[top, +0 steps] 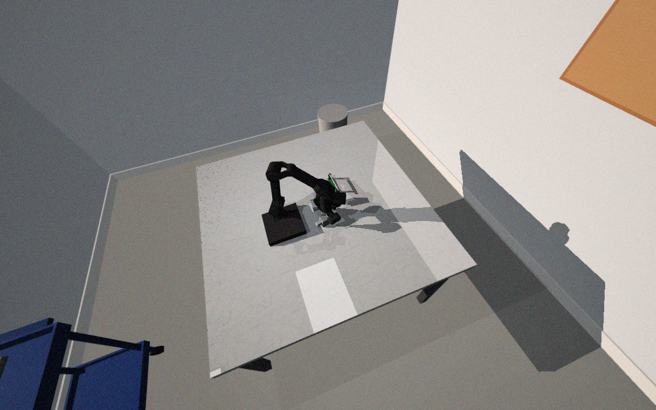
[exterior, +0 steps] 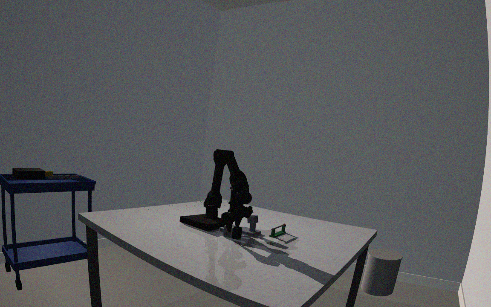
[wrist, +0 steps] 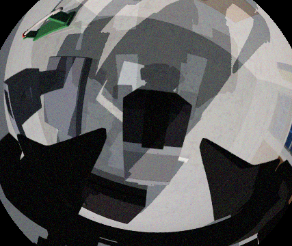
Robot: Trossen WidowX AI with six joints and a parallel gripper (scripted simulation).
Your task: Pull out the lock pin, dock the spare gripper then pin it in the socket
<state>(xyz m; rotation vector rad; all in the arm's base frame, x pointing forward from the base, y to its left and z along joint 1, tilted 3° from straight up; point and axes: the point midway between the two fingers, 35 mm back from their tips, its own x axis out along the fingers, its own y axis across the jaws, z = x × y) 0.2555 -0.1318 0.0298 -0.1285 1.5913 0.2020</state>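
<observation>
Now: gripper tip 20 mm past the spare gripper and 10 mm above it. The rest, counted from my gripper tip: mount: 140 mm to the left, 10 mm ahead, 10 mm above; green rack: 240 mm to the left, 130 mm ahead, 20 mm below.
</observation>
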